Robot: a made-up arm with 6 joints. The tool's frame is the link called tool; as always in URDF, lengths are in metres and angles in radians. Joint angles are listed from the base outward. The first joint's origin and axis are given. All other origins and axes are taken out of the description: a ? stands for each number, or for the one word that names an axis. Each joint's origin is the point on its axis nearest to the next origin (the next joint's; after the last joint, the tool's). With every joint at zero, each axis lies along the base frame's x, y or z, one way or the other. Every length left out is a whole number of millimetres.
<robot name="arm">
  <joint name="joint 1" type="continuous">
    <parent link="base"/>
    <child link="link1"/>
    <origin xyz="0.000 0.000 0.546" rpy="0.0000 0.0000 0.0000"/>
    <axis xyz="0 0 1"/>
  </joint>
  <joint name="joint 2" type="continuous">
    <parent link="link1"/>
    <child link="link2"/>
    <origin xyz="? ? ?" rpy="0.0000 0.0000 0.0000"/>
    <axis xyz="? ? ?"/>
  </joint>
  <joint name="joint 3" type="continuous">
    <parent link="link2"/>
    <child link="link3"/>
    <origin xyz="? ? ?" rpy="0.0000 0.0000 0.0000"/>
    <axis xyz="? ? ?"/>
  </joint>
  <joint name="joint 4" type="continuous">
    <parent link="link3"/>
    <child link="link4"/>
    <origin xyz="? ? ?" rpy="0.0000 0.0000 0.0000"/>
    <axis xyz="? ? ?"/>
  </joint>
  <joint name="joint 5" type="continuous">
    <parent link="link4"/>
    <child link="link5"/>
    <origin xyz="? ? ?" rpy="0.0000 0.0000 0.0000"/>
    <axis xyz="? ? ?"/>
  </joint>
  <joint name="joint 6" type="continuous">
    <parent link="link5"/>
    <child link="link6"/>
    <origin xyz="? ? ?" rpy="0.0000 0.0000 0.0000"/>
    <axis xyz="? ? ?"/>
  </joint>
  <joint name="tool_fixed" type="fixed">
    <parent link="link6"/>
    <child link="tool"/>
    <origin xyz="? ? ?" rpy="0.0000 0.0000 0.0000"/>
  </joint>
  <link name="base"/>
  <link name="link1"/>
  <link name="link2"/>
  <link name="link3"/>
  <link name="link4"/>
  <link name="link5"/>
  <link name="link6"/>
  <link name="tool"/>
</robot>
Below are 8 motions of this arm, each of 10 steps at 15 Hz.
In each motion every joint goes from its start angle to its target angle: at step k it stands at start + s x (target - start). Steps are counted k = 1, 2, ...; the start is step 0. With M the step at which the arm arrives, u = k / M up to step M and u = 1 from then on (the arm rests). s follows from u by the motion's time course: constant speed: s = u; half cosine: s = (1 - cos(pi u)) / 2; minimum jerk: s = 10 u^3 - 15 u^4 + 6 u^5.
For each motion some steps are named. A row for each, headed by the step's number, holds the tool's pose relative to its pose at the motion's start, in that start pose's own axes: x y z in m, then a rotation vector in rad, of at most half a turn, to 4 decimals.
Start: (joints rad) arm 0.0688 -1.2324 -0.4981 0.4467 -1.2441 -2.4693
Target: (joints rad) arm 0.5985 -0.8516 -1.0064 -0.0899 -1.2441 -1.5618
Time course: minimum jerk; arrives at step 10
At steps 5, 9, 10:
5: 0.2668 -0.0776 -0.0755 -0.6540 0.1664 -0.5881
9: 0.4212 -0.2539 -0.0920 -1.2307 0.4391 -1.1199
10: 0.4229 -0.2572 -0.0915 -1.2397 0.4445 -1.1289

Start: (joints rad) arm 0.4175 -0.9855 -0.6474 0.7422 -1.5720 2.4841
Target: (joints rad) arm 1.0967 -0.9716 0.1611 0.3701 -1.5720 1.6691
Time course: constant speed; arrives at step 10
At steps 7, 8, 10:
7: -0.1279 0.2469 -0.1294 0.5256 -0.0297 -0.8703
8: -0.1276 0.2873 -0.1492 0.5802 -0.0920 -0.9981
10: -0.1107 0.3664 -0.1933 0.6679 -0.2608 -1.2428

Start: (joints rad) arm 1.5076 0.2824 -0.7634 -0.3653 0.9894 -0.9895
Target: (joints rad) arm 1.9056 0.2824 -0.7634 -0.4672 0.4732 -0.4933
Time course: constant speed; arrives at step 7
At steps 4, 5, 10:
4: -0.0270 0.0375 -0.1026 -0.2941 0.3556 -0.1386
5: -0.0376 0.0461 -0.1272 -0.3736 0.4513 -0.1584
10: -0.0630 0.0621 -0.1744 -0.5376 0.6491 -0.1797

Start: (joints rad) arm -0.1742 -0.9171 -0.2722 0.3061 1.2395 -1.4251
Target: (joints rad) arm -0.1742 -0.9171 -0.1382 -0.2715 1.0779 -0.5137
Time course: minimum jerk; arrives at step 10
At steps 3, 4, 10:
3: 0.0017 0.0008 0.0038 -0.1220 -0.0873 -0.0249
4: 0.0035 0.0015 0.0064 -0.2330 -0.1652 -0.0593
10: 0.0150 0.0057 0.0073 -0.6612 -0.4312 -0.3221

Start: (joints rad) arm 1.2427 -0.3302 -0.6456 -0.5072 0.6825 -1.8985
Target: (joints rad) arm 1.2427 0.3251 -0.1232 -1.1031 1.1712 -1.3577
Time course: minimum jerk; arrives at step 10
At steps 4, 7, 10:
4: 0.1095 -0.0665 -0.0053 -0.0505 -0.1147 0.1517
7: 0.2724 -0.2183 0.0225 -0.1856 -0.4017 0.3606
10: 0.3165 -0.2752 0.0406 -0.2401 -0.5142 0.4101

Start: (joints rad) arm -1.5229 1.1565 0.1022 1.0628 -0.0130 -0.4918
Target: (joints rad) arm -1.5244 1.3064 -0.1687 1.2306 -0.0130 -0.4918
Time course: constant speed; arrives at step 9
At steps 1, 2, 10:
1: 0.0162 0.0178 -0.0240 -0.0190 0.0390 0.0254
2: 0.0311 0.0357 -0.0484 -0.0380 0.0776 0.0514
10: 0.0974 0.1653 -0.2243 -0.1688 0.3334 0.2543

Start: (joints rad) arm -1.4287 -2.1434 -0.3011 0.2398 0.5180 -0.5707
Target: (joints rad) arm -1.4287 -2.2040 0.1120 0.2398 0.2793 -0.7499
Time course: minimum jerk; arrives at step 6
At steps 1, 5, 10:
1: 0.0031 0.0031 0.0094 0.0044 -0.0085 0.0013
5: 0.0247 0.0984 0.2686 0.1298 -0.2300 0.0521
10: 0.0232 0.1024 0.2787 0.1349 -0.2384 0.0547

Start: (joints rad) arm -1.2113 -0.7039 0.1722 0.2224 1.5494 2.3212
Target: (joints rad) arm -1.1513 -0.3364 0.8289 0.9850 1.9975 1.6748
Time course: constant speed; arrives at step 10
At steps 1, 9, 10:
1: 0.0219 0.0200 0.0146 0.0609 -0.0054 -0.1026
9: 0.1541 0.1255 0.1243 0.5398 -0.3143 -0.8657
10: 0.1645 0.1321 0.1371 0.5941 -0.3876 -0.9466

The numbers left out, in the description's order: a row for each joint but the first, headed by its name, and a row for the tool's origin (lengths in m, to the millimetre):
joint 2: xyz 0.000 0.000 0.000, axis 0 1 0
joint 3: xyz 0.000 0.000 0.716, axis 0 -1 0
joint 4: xyz 0.632 0.000 0.000, axis -1 0 0
joint 5: xyz 0.000 -0.118 0.000, axis 0 -1 0
joint 6: xyz 0.000 0.000 0.000, axis -1 0 0
tool: xyz 0.000 0.000 0.000

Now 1 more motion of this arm.
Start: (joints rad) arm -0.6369 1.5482 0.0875 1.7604 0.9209 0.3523
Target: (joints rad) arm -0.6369 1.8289 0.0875 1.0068 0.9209 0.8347
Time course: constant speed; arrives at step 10
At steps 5, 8, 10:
5: 0.0473 0.1398 -0.0564 0.0997 0.0969 -0.1898
8: 0.0731 0.2336 -0.0763 0.1614 0.1963 -0.2751
10: 0.0892 0.2991 -0.0828 0.2027 0.2771 -0.3168

